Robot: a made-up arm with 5 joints. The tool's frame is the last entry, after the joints. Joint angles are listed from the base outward.
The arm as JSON. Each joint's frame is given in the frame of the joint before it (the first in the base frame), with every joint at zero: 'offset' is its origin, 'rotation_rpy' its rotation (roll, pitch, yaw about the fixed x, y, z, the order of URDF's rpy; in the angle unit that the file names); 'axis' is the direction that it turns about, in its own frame. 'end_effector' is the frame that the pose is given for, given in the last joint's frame.
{
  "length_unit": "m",
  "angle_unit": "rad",
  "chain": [
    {
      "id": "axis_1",
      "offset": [
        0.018,
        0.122,
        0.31
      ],
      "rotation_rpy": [
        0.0,
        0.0,
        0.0
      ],
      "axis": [
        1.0,
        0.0,
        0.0
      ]
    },
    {
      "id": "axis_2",
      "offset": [
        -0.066,
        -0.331,
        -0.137
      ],
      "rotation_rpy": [
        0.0,
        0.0,
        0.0
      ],
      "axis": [
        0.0,
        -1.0,
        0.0
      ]
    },
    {
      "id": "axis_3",
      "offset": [
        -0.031,
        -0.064,
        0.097
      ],
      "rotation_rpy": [
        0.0,
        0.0,
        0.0
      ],
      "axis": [
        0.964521,
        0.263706,
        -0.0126
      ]
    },
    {
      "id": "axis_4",
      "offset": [
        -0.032,
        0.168,
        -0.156
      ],
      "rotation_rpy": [
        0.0,
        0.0,
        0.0
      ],
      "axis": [
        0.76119,
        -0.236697,
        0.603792
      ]
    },
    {
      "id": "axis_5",
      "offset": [
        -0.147,
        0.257,
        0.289
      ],
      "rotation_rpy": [
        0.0,
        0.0,
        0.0
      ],
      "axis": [
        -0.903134,
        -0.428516,
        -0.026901
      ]
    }
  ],
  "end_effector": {
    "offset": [
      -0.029,
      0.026,
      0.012
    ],
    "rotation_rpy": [
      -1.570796,
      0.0,
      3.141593
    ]
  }
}
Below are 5 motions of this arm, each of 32 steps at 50 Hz.
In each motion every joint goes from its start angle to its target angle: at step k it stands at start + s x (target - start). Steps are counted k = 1, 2, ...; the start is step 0. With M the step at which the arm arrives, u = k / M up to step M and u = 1 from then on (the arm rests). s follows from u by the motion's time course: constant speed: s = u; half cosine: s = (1 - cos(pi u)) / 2; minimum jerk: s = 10 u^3 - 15 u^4 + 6 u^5.
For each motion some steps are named. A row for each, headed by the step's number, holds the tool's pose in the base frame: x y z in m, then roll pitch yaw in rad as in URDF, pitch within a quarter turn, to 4 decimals.
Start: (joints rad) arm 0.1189 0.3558 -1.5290 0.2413 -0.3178
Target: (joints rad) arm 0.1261 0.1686 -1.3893 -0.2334 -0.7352
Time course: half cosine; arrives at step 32
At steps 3, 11, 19, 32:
3: -0.1664 -0.0575 -0.2227 -0.5650 0.4331 -2.9624
11: -0.1442 -0.0398 -0.2320 -0.6646 0.4289 -3.0579
19: -0.1090 -0.0165 -0.2455 -0.8168 0.4128 3.0788
32: -0.0765 -0.0002 -0.2574 -0.9520 0.3890 2.9477

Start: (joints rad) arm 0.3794 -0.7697 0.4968 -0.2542 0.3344
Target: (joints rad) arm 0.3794 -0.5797 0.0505 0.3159 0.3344
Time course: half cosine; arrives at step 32
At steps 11, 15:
11: 0.0671 0.0311 0.5799 -1.9886 -0.6893 -2.9023
15: 0.0114 0.0150 0.5780 -1.9989 -0.5785 -2.9038

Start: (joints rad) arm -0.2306 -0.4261 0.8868 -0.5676 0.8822
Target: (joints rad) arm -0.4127 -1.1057 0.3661 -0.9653 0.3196
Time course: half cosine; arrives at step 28
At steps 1, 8, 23, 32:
1: 0.1376 0.1984 0.6505 -0.7854 -0.5191 2.8452
8: 0.1768 0.2491 0.5618 -0.6008 -0.6306 2.6978
23: 0.1337 0.2970 0.1773 0.3067 -0.6548 1.9333
32: 0.1115 0.2892 0.1446 0.3854 -0.6215 1.8736

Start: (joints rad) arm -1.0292 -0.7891 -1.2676 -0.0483 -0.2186
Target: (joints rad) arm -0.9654 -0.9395 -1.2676 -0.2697 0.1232
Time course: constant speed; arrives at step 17
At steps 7, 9, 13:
7: -0.4174 -0.1832 0.2878 0.7178 -0.3710 2.7248
9: -0.4196 -0.1892 0.2845 0.7622 -0.3778 2.7333
13: -0.4240 -0.2014 0.2786 0.8518 -0.3943 2.7489

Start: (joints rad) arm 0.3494 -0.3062 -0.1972 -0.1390 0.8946
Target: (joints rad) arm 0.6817 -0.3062 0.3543 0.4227 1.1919
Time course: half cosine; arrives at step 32
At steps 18, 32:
18: -0.2192 -0.0222 0.4780 -1.4556 0.2292 -3.0918
32: -0.2189 -0.1958 0.4319 -1.9090 0.2706 3.0110

